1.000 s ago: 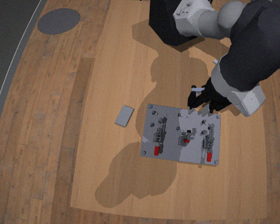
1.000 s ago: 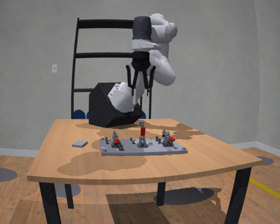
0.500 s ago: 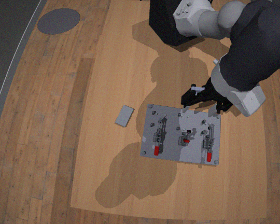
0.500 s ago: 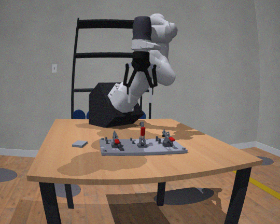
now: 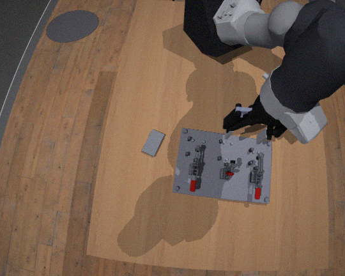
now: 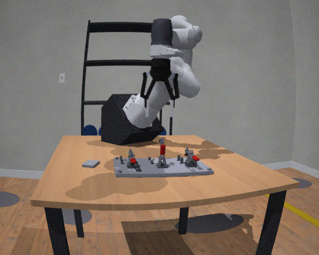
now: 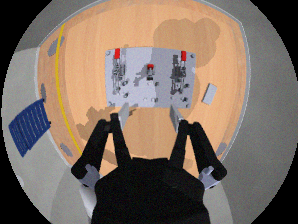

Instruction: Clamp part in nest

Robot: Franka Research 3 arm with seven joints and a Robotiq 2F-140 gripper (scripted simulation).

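The grey part is 260 mm to the right of my hand, 210 mm below it and 80 mm ahead of it. The rest, counted from my hand: grey fixture plate: 210 mm below, 50 mm ahead, 10 mm to the left.
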